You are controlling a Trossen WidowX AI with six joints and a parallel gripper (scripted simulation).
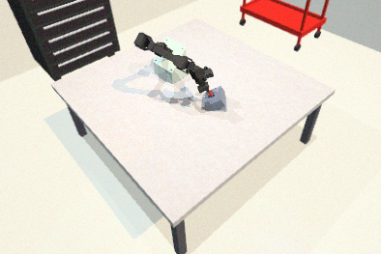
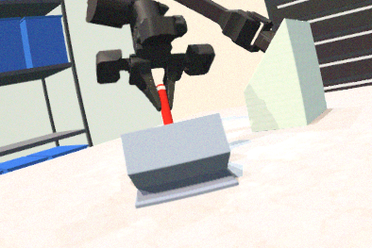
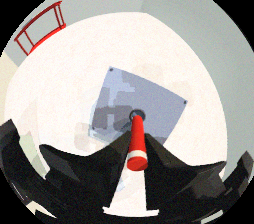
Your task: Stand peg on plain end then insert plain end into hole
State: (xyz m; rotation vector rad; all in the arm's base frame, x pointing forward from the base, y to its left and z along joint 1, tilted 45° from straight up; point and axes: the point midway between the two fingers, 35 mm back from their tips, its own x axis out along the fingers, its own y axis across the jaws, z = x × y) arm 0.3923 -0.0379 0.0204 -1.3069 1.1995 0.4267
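The sloped panel lies 30 mm ahead of my gripper tip, 30 mm to the left of it and 70 mm below it. The rest, counted from my gripper tip: red peg: 10 mm behind, 10 mm to the right, 10 mm above.
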